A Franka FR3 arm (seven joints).
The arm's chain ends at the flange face. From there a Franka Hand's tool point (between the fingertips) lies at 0.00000 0.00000 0.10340 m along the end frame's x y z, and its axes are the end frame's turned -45 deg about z.
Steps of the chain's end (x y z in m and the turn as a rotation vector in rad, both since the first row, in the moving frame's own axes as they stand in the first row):
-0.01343 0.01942 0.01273 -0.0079 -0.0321 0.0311
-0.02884 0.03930 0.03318 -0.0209 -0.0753 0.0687
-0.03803 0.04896 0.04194 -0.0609 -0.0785 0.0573
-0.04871 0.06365 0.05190 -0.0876 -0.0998 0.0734
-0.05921 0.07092 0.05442 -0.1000 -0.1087 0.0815
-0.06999 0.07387 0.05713 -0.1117 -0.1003 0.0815
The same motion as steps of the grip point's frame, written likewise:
-0.02612 0.00242 0.01267 0.0171 -0.0283 0.0311
-0.05507 0.00318 0.03286 0.0385 -0.0680 0.0687
-0.07164 0.00615 0.04143 0.0124 -0.0986 0.0573
-0.09307 0.00917 0.05099 0.0086 -0.1325 0.0734
-0.10718 0.00703 0.05329 0.0062 -0.1476 0.0815
-0.11718 0.00294 0.05597 -0.0081 -0.1499 0.0815

